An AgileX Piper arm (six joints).
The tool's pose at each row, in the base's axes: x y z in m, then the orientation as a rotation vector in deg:
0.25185 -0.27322 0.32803 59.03 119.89 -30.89
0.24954 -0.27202 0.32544 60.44 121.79 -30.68
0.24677 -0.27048 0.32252 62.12 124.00 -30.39
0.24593 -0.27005 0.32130 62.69 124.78 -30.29
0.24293 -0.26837 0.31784 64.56 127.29 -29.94
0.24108 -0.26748 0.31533 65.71 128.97 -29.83
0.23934 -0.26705 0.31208 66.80 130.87 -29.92
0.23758 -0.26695 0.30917 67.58 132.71 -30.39
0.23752 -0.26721 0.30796 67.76 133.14 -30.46
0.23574 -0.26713 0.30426 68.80 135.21 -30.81
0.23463 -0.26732 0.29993 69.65 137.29 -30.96
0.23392 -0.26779 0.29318 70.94 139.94 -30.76
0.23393 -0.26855 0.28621 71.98 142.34 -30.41
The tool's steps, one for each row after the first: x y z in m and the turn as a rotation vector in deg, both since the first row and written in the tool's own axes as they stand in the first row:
0.00353 -0.00102 -0.00007 0.65 2.22 0.00
0.00766 -0.00220 -0.00035 1.39 4.83 0.02
0.00915 -0.00257 -0.00019 1.65 5.74 0.01
0.01386 -0.00382 -0.00030 2.48 8.69 0.00
0.01699 -0.00466 -0.00003 3.08 10.60 -0.11
0.02039 -0.00565 0.00105 3.83 12.62 -0.42
0.02339 -0.00687 0.00211 4.70 14.39 -0.98
0.02421 -0.00701 0.00303 4.87 14.81 -1.10
0.02780 -0.00822 0.00461 5.79 16.91 -1.59
0.03146 -0.00901 0.00705 6.51 18.96 -2.12
0.03667 -0.00954 0.01140 7.27 21.73 -2.58
0.04160 -0.00964 0.01639 7.81 24.20 -3.01

